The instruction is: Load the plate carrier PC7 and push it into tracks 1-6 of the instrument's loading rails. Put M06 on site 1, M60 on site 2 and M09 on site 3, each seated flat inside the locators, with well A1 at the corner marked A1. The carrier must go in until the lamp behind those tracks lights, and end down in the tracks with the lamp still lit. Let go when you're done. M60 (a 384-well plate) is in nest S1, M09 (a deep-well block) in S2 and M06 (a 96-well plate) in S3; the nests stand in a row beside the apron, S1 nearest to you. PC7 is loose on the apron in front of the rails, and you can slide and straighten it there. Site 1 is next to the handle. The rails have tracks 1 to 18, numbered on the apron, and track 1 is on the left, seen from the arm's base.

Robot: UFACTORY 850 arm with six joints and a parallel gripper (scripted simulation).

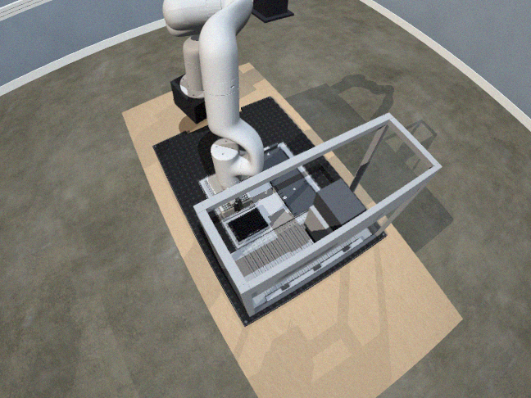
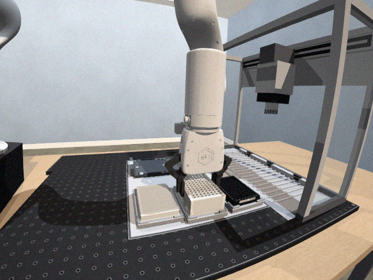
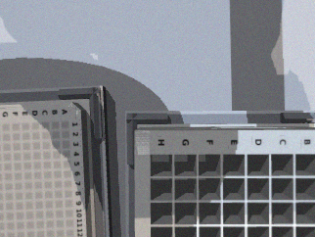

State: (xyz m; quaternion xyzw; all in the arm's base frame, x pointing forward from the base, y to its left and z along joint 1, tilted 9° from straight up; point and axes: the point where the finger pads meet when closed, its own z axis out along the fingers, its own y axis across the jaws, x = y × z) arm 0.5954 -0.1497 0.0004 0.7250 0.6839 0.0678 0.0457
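The nest S2 is 40 mm below my hand. The rest, counted from my hand: black 96-well plate M06 (110 mm ahead, 20 mm below); nest S1 (110 mm behind, 20 mm to the left, 40 mm below); white 96-well plate (10 mm below).
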